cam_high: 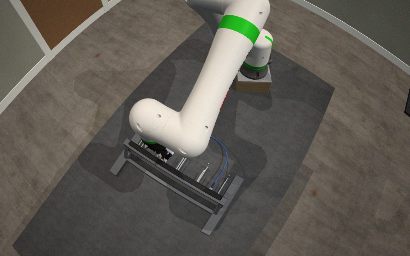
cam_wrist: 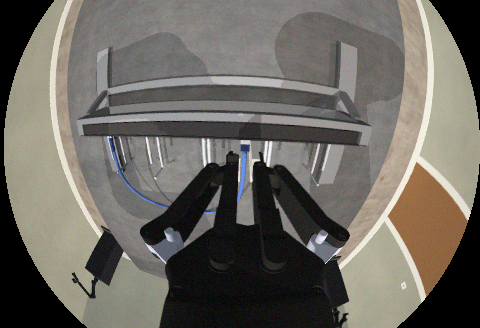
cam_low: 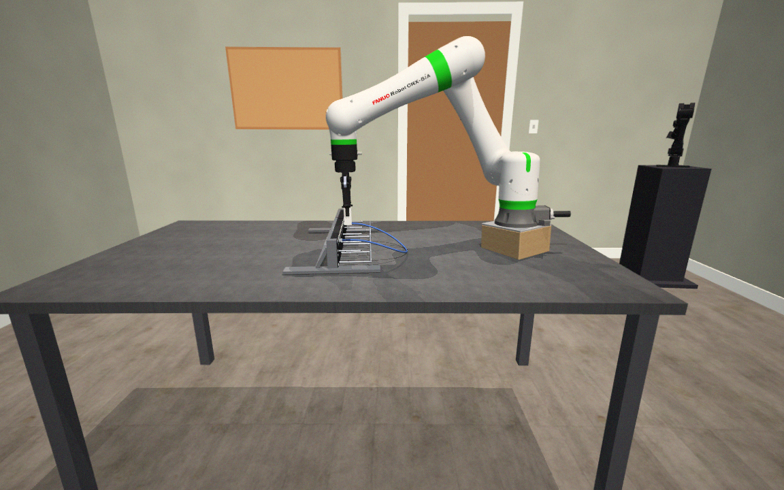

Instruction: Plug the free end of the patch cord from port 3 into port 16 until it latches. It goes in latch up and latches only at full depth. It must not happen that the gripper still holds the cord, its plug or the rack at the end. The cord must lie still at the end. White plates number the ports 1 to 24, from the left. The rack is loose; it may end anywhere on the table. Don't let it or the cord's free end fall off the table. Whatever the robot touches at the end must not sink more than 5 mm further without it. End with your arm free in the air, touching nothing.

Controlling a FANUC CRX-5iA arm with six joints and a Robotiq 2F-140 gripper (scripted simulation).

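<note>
My gripper is now 1 cm short of the plug and 3 cm above it.
</note>
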